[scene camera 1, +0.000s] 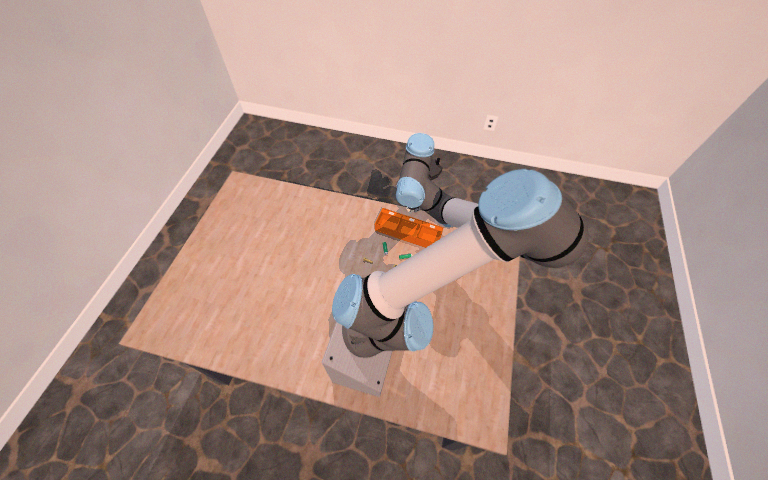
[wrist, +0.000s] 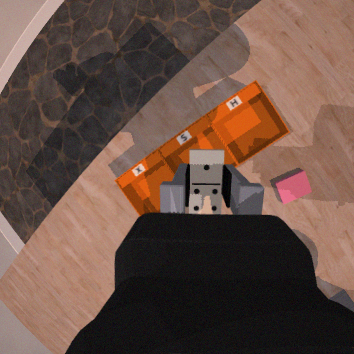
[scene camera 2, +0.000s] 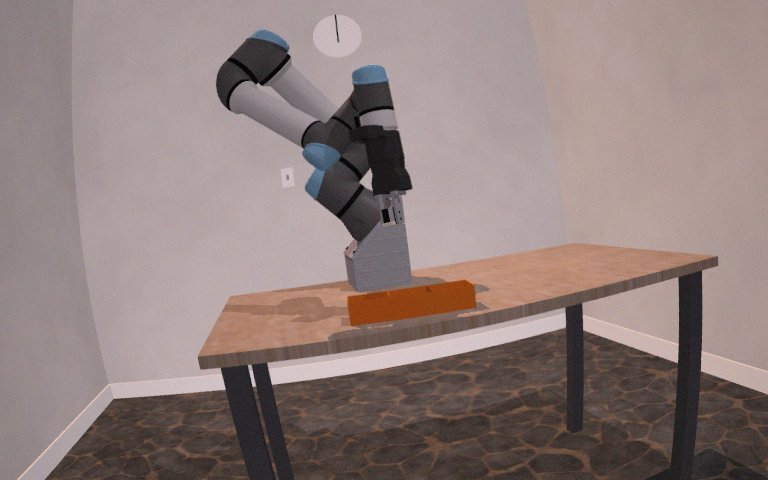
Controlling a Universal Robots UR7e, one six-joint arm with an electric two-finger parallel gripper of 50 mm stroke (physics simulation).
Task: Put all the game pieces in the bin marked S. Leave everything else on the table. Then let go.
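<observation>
My gripper points down and is shut on a white domino with black dots and a line. In the wrist view it is over the middle part of the orange three-part bin; in scene camera 2 it is well above the bin. The compartment marked S is the middle one, between X and H. The gripper and domino hide much of the S compartment, so its contents cannot be fully seen. In scene camera 1 the wrist hides the fingers.
A pink block lies near the H end. Two green batteries and a small brass-coloured piece lie on the table between the bin and the arm's grey base. The bin stands near the table edge.
</observation>
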